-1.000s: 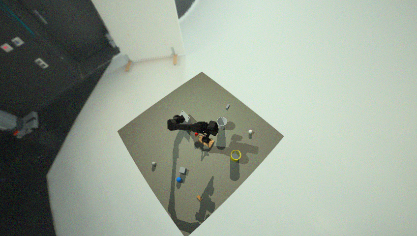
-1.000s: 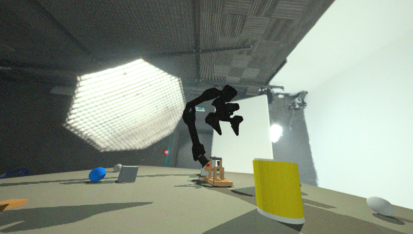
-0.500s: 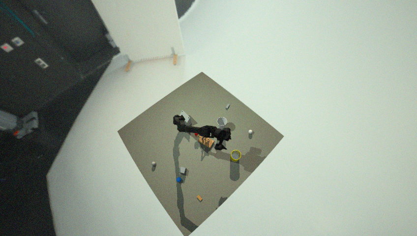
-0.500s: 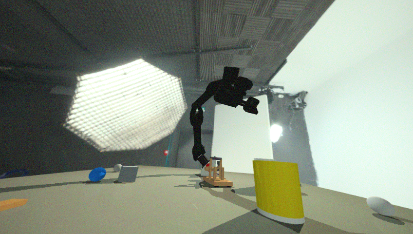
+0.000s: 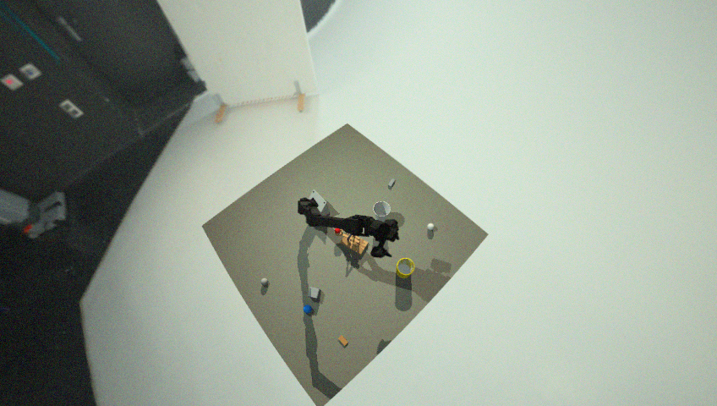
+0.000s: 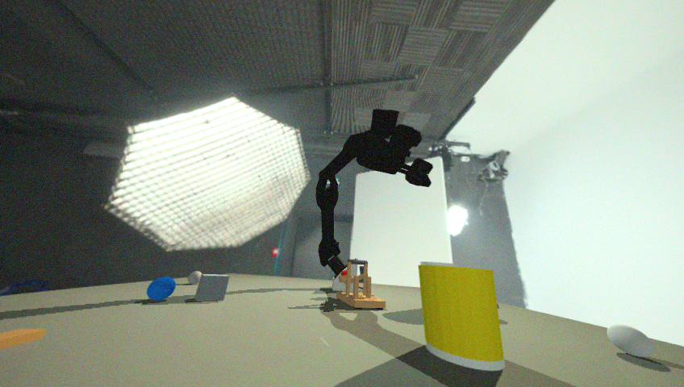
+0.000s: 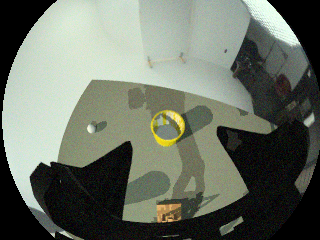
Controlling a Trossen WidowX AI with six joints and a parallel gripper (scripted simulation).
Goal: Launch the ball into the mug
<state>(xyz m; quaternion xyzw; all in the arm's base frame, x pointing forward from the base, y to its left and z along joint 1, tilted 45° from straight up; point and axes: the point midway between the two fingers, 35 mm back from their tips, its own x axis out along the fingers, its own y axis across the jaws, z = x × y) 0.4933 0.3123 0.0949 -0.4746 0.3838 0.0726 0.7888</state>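
Right now the red ball is 32 cm behind my gripper tip, 21 cm below it and 14 cm to the right of it. Also, from my gripper tip: grey mug (26 cm behind, 24 cm below, 13 cm to the left); yellow mug (24 cm below, 7 cm ahead, 3 cm to the left); wooden catapult (26 cm behind, 22 cm below, 10 cm to the right).
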